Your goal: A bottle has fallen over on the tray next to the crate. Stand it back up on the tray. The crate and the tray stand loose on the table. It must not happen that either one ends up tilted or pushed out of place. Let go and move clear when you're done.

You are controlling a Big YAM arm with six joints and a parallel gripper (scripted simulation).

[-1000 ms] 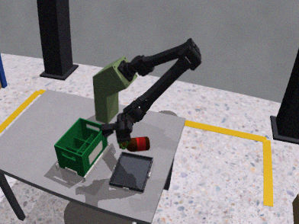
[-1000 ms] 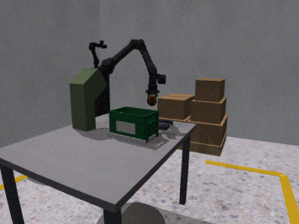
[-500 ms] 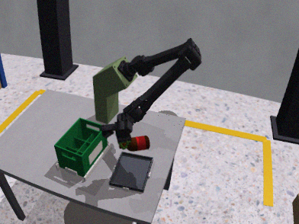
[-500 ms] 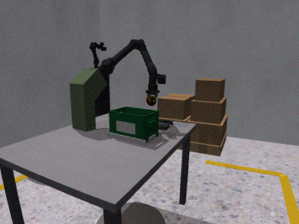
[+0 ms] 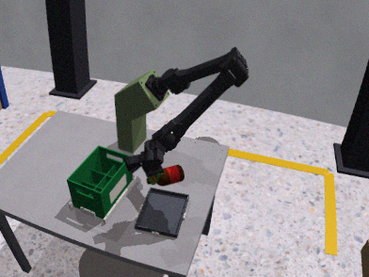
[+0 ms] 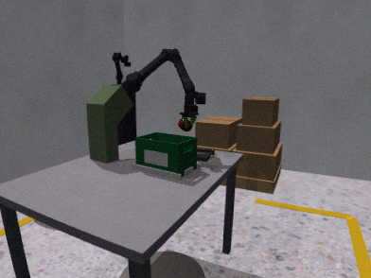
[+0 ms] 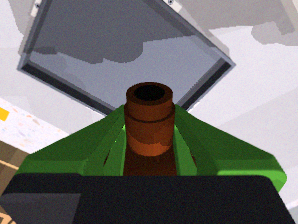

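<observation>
Now: the brown bottle 40 mm to the left of my hand and 30 mm behind it. The rest, counted from my hand: green crate 260 mm to the right, 110 mm below, 20 mm behind; dark tray 180 mm below, 50 mm to the left.
</observation>
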